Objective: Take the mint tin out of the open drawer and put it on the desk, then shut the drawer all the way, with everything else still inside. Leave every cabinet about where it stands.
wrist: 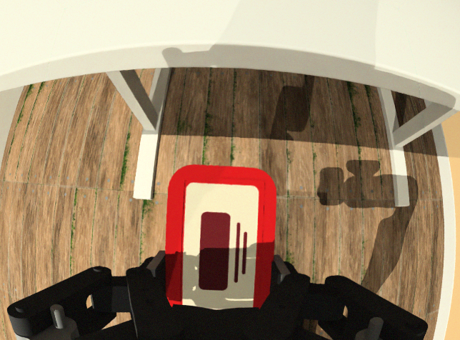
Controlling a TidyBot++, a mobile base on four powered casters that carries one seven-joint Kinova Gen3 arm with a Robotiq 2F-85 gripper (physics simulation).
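The mint tin (215,198) is red with a cream label and dark red marks, in the lower middle of the wrist view. My gripper (218,267) is shut on the mint tin, with one finger on each side of it. The white desk (120,30) spans the top of the view, its front edge beyond the tin. The tin is held in front of that edge, over the floor as seen from here. The drawer and the cabinets do not show in this view.
Two desk legs with feet (145,170) (400,175) stand on the wood plank floor (90,230). A white baseboard (450,200) and a tan wall (454,235) are at the right. Shadows of the arm and desk lie on the floor.
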